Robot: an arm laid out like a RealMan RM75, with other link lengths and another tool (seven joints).
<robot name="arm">
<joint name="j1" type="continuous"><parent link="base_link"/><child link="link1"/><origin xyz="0.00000 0.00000 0.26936"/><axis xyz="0 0 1"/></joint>
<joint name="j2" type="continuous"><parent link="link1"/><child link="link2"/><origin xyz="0.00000 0.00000 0.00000" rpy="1.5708 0.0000 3.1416"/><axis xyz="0 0 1"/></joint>
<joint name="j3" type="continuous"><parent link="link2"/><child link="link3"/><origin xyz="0.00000 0.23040 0.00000" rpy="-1.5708 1.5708 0.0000"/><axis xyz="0 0 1"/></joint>
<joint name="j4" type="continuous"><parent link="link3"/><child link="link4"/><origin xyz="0.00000 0.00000 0.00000" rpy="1.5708 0.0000 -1.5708"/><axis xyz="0 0 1"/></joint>
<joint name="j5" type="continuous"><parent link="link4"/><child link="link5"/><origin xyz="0.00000 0.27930 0.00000" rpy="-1.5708 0.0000 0.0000"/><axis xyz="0 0 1"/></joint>
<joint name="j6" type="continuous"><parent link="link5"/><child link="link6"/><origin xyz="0.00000 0.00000 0.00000" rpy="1.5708 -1.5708 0.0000"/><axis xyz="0 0 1"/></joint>
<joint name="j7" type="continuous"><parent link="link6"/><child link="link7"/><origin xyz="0.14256 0.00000 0.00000" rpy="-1.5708 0.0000 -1.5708"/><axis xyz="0 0 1"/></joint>
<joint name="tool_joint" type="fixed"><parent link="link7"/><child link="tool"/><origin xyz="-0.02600 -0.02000 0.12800" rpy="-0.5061 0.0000 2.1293"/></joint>
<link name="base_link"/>
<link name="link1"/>
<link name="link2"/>
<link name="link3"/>
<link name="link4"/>
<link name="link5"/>
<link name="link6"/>
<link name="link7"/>
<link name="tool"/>
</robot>
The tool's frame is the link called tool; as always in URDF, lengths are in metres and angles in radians. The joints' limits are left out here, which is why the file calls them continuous.
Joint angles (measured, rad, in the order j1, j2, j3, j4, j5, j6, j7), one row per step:
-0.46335 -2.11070 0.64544 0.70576 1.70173 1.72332 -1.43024
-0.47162 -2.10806 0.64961 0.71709 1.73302 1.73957 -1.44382
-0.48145 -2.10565 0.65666 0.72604 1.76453 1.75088 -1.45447
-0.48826 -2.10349 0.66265 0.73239 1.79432 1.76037 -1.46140
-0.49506 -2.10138 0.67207 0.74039 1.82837 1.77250 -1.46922
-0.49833 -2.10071 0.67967 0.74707 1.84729 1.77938 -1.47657
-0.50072 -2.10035 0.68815 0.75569 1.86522 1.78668 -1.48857
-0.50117 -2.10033 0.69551 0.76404 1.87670 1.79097 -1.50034
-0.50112 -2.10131 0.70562 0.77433 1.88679 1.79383 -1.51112
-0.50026 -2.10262 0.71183 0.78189 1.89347 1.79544 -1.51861
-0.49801 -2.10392 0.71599 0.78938 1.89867 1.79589 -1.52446
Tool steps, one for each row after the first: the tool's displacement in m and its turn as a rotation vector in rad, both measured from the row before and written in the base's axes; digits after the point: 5 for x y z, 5 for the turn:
0.00233 -0.00425 -0.00425 -0.03227 0.02294 -0.01827
0.00201 -0.00357 -0.00549 -0.03149 0.02625 -0.01729
0.00022 -0.00370 -0.00531 -0.02770 0.02527 -0.01302
-0.00002 -0.00507 -0.00634 -0.03376 0.02998 -0.01589
0.00009 -0.00305 -0.00365 -0.02113 0.01773 -0.00826
0.00010 -0.00305 -0.00324 -0.02301 0.01693 -0.00541
-0.00006 -0.00193 -0.00201 -0.01649 0.01229 -0.00132
0.00034 -0.00189 -0.00238 -0.01529 0.01337 -0.00313
0.00005 -0.00124 -0.00154 -0.00950 0.00856 -0.00090
-0.00050 -0.00079 -0.00088 -0.00536 0.00728 0.00085

